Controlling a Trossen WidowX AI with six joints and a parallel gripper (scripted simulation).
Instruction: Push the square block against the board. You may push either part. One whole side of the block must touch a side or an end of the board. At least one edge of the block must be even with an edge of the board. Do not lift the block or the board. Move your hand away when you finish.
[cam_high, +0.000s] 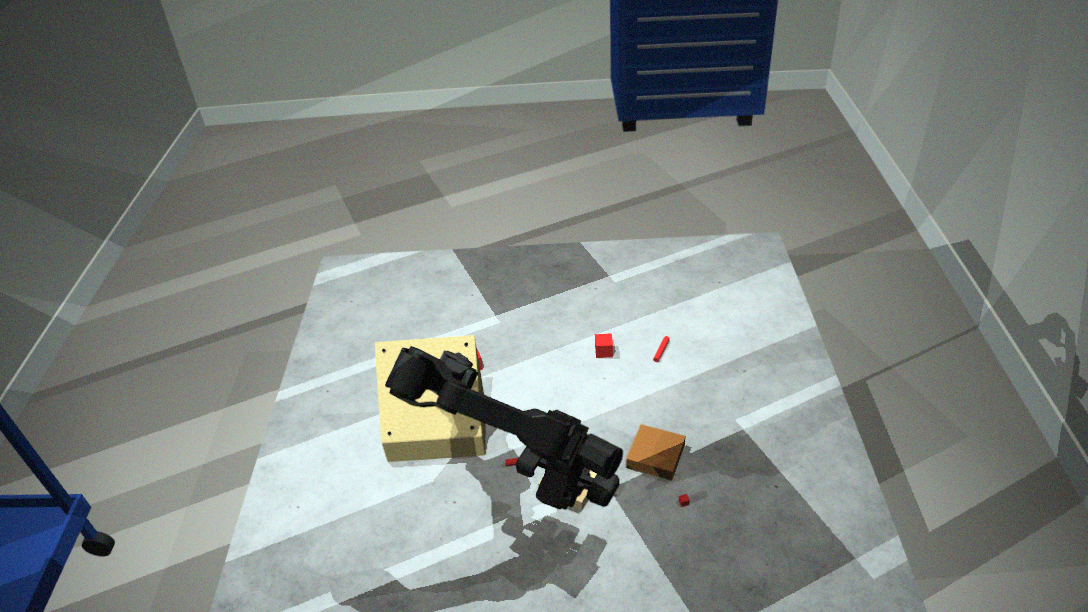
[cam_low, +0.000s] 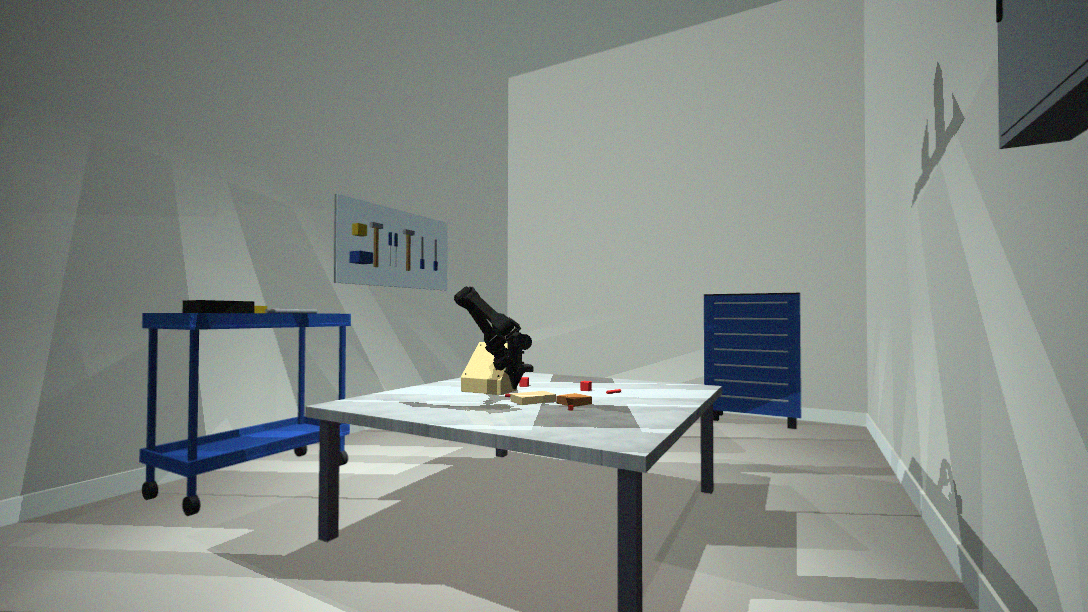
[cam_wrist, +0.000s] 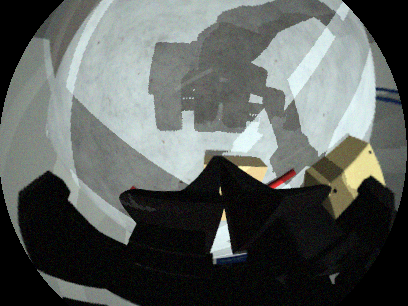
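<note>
My gripper tip is now 2 cm short of the board, 11 cm to the right of it and 5 cm above it. Also, from my gripper tip: small red bit 23 cm ahead, 2 cm to the left, 5 cm below; then square block 19 cm ahead, 14 cm to the left, 5 cm below.
</note>
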